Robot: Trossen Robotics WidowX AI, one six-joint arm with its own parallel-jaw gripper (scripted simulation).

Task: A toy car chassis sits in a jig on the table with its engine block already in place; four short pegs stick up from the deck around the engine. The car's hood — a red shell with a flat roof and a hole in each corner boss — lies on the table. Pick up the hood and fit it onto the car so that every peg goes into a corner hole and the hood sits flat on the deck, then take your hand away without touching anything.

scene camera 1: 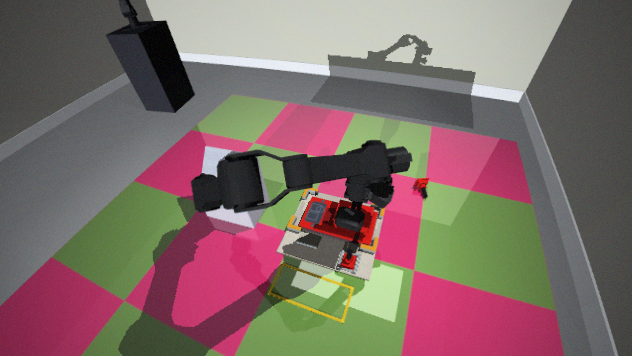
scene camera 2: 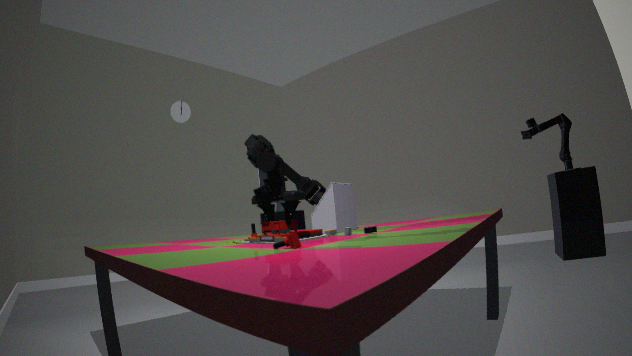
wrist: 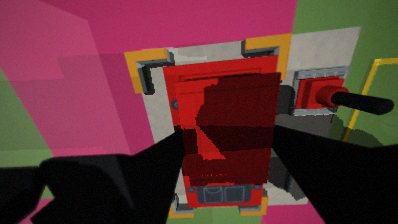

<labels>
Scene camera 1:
my gripper
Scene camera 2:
my gripper
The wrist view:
my gripper
red hood
</labels>
